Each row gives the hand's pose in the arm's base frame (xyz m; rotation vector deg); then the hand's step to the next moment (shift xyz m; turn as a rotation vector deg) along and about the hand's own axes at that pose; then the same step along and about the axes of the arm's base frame.
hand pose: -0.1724 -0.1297 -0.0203 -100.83 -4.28 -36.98
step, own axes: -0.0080 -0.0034 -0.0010 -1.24 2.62 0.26
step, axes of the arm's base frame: -0.0084 0.0023 -0.0005 0.04 -0.20 -2.90
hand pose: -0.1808 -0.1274 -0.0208 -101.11 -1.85 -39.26
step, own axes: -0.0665 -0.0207 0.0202 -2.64 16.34 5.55
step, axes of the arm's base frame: -0.0539 0.0460 -0.0154 6.14 0.63 -16.33
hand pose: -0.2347 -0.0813 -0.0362 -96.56 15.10 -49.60
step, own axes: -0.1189 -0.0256 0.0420 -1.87 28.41 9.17
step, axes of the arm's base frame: -0.0623 0.1093 -0.0271 12.27 -0.86 -27.27
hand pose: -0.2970 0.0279 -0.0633 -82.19 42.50 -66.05
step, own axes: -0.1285 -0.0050 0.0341 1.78 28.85 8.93
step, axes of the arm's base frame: -0.0115 0.1303 -0.0244 13.32 -4.36 -26.81
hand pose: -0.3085 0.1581 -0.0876 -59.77 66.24 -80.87
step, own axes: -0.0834 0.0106 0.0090 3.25 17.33 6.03
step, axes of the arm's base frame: 0.0218 0.0809 -0.0112 8.36 -4.87 -15.93
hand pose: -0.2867 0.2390 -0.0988 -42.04 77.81 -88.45
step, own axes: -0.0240 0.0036 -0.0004 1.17 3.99 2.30
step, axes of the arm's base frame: 0.0101 0.0221 -0.0003 2.56 -1.88 -3.53
